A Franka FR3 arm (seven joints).
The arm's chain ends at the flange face. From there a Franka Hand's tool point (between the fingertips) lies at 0.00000 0.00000 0.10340 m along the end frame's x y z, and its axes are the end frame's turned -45 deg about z.
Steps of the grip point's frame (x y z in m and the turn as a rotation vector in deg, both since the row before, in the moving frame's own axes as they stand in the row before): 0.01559, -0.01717, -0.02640, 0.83, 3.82, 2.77; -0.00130, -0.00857, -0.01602, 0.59, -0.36, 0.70; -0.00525, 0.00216, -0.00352, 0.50, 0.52, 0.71
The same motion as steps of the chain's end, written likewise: -0.00507, -0.01733, -0.02616, 3.29, 2.11, 2.77; -0.00577, -0.00484, -0.01601, 0.16, -0.67, 0.70; -0.00222, 0.00654, -0.00351, 0.72, 0.01, 0.71
